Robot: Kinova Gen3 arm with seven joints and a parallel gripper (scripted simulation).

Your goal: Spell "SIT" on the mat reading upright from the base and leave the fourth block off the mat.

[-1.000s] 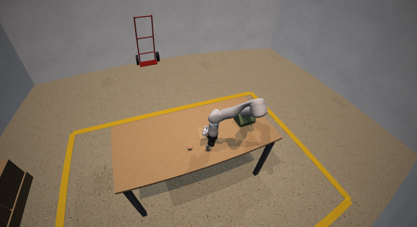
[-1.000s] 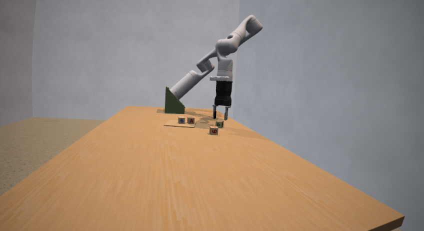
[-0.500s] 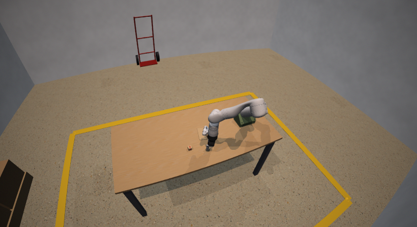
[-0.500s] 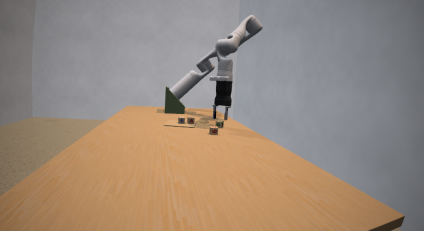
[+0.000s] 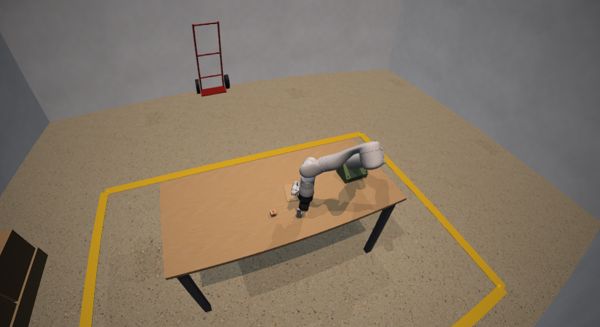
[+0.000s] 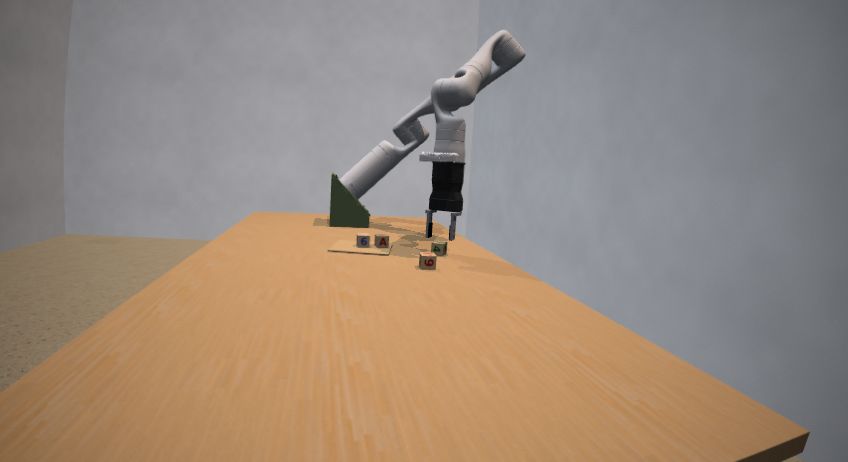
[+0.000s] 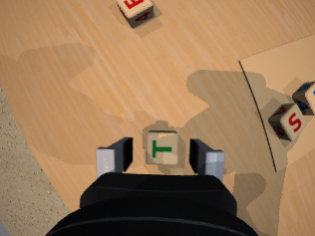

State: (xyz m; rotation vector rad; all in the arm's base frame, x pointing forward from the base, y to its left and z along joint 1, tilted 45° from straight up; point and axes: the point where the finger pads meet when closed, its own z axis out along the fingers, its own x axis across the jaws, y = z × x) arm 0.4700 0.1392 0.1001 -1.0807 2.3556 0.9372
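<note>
Now: the green-marked block 40 mm below my hand. From my hand the other things lie so: blue-marked block 170 mm to the right, 70 mm behind, 40 mm below; then tan mat 170 mm to the right, 70 mm behind, 50 mm below; then E block 130 mm ahead, 70 mm to the right, 40 mm below.
</note>
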